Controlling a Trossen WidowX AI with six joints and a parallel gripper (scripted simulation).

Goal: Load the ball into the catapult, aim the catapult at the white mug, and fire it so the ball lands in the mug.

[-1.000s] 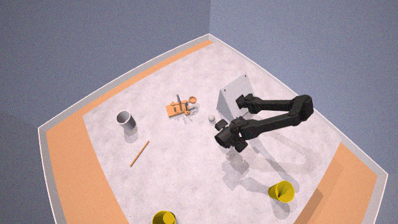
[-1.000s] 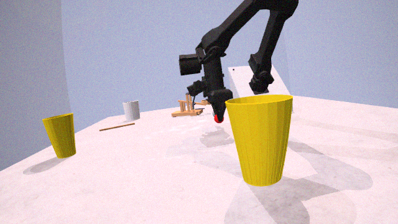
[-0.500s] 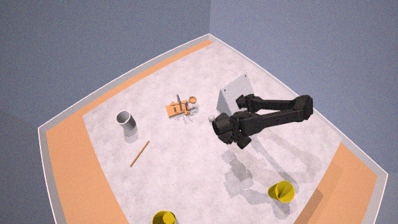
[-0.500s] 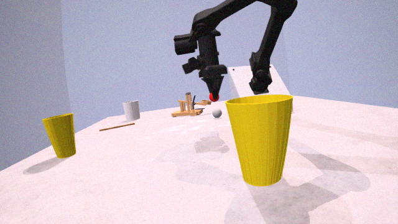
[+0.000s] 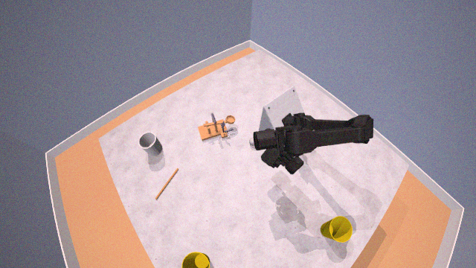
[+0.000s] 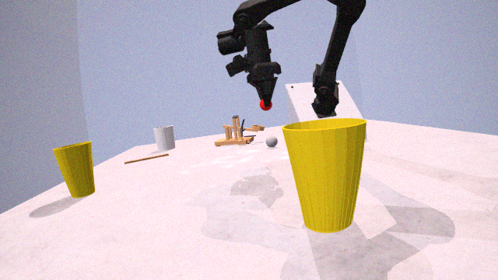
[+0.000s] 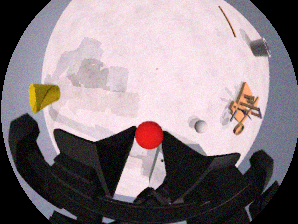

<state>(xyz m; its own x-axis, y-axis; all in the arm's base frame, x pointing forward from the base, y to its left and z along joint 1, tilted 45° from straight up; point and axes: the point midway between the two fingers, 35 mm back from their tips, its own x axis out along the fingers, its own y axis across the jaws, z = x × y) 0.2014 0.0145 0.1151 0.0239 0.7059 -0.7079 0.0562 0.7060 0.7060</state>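
Right now the wooden catapult is 320 mm to the right of my gripper tip, 80 mm below it and 30 mm ahead of it. The rest, counted from my gripper tip: red ball 10 mm above; then grey ball 160 mm to the right, 110 mm below, 40 mm behind; then thin wooden stick 410 mm ahead, 270 mm to the right, 130 mm below.
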